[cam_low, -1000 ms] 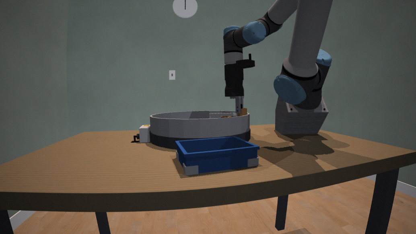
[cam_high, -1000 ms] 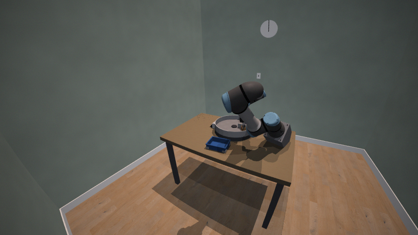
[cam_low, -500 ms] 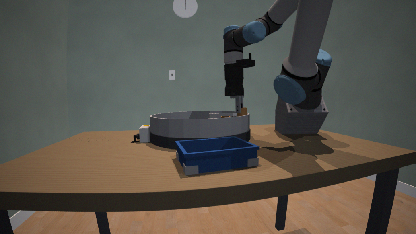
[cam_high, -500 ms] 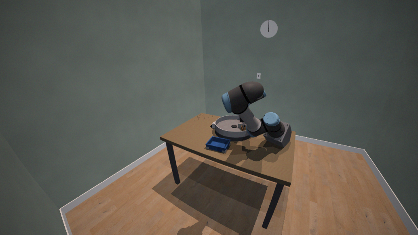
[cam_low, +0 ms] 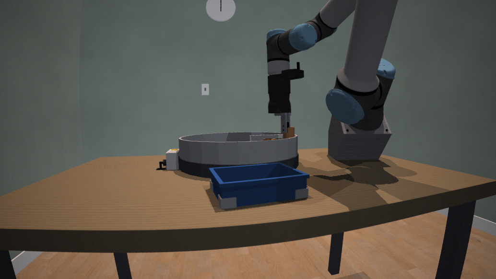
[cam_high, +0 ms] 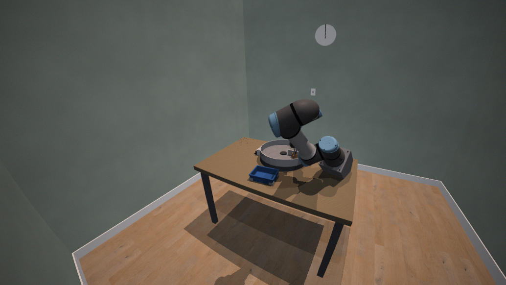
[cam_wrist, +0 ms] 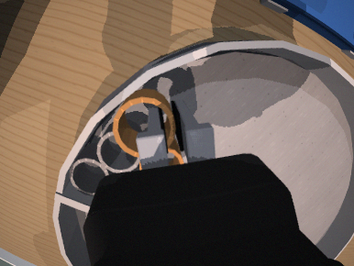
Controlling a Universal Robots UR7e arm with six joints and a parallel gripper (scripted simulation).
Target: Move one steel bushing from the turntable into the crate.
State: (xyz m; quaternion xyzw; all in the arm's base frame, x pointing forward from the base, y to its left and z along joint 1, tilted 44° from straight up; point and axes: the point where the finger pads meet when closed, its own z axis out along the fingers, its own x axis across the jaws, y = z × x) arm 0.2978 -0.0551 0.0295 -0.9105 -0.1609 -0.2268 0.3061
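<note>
My gripper is now 14 cm short of the grey round turntable, 11 cm to the left of it and 8 cm above it. Also, from my hand: blue crate 23 cm to the left, 16 cm ahead, 11 cm below.
</note>
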